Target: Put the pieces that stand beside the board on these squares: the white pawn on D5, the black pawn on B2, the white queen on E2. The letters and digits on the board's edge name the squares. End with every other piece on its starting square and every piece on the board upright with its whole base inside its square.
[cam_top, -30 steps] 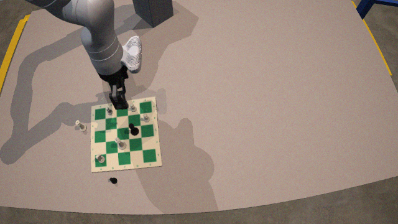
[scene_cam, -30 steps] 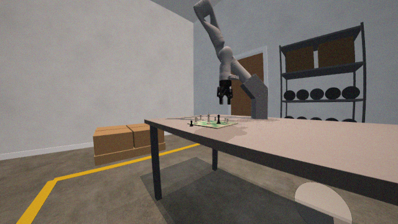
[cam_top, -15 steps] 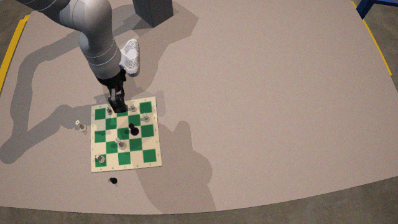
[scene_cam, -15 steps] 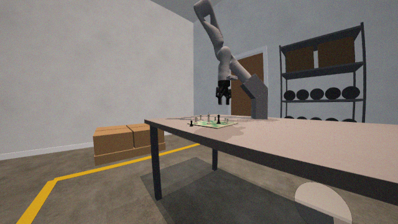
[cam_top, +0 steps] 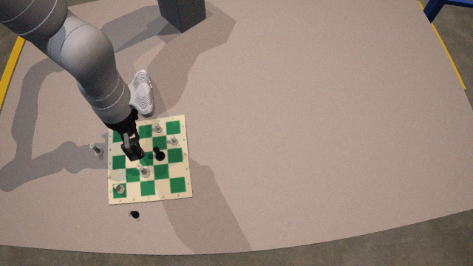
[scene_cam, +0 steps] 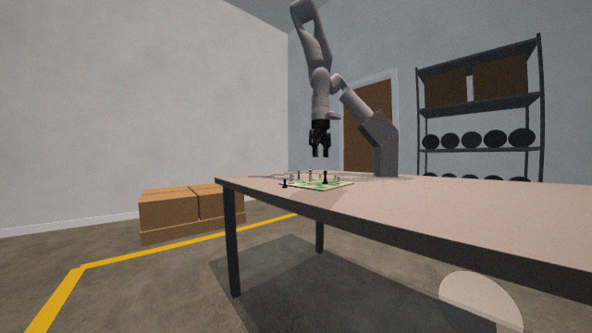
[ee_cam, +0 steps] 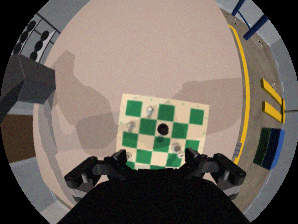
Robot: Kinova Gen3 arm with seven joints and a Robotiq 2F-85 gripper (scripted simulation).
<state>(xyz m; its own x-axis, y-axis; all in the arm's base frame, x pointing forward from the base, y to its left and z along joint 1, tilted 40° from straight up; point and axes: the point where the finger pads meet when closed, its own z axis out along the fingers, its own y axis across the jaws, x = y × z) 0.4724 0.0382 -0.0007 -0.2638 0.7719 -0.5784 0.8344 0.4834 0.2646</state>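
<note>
The black pawn lies 160 mm ahead of my hand, 100 mm below it and 20 mm to the right of it. From my hand the other things lie so: tall black piece 80 mm below, 30 mm to the left, 10 mm ahead; cream chessboard 110 mm below, 20 mm ahead, 10 mm to the right.
</note>
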